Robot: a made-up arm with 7 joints.
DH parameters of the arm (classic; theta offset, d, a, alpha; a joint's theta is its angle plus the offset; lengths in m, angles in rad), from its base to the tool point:
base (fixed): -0.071 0 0 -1.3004
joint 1: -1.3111 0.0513 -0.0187 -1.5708
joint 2: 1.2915 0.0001 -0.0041 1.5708
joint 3: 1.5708 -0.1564 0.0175 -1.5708
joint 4: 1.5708 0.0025 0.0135 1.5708
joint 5: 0 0.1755 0 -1.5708
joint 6: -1.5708 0 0.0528 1.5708
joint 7: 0 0 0 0
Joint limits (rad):
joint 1: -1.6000..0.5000
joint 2: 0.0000..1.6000
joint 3: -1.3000..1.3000
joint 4: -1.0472..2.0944
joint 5: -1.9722..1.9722
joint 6: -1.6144..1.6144
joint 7: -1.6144..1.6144
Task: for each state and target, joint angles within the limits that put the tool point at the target. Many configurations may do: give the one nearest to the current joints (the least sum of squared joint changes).
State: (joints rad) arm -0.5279 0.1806 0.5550 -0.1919 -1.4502 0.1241 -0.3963
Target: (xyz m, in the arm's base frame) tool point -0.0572 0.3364 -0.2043
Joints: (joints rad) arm 0.2812 0.3247 1.1820 0.4970 -1.4521 -0.0096 -0.3963
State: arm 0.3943 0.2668 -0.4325 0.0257 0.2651 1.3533 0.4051
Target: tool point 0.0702 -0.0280 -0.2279
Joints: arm 0.3467 0.0866 -0.6324 -0.4183 0.2452 1.3779 0.4051
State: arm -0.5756 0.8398 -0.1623 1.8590 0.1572 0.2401 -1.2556
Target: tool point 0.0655 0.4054 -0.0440
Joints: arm -1.0879 1.3252 -0.5652 1.9928 0.2490 0.5272 -1.2556
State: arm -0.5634 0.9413 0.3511 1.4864 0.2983 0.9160 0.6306
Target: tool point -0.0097 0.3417 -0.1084
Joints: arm -0.7670 1.3524 0.1964 2.0692 0.3260 1.5277 0.6306
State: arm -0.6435 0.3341 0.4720 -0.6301 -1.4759 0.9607 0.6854
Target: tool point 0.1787 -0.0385 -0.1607
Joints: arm -0.1648 0.1289 -0.2962 -0.2451 -1.4160 1.0936 0.6854
